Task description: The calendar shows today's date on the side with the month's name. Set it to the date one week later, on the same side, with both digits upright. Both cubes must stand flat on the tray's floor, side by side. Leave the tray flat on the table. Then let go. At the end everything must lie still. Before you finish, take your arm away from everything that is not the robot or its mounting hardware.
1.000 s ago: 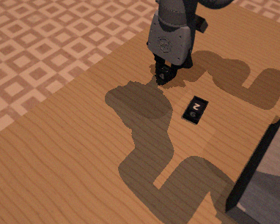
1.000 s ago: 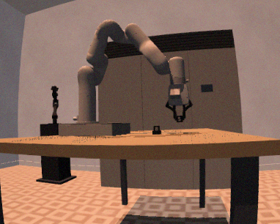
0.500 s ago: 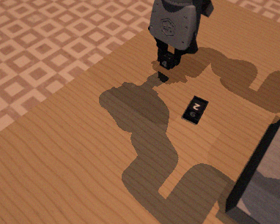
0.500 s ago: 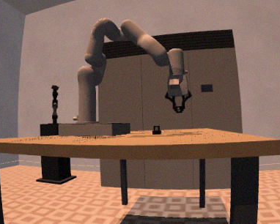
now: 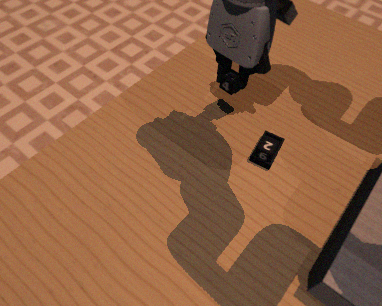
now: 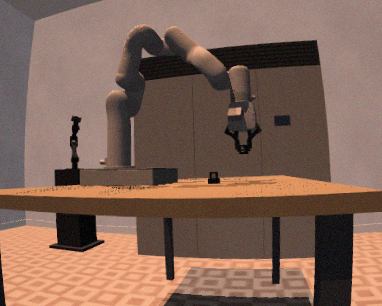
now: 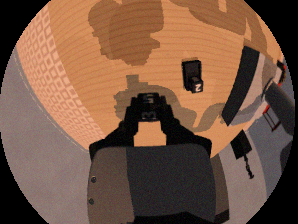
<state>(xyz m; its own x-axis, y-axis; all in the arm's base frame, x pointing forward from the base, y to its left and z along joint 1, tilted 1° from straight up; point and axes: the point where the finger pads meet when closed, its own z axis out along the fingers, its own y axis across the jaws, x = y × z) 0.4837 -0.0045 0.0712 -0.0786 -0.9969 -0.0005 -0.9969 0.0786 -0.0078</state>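
My gripper is now 110 mm past the black digit cube, 100 mm above it and 20 mm to the right of it. Also, from my hand: black cube (10 mm below).
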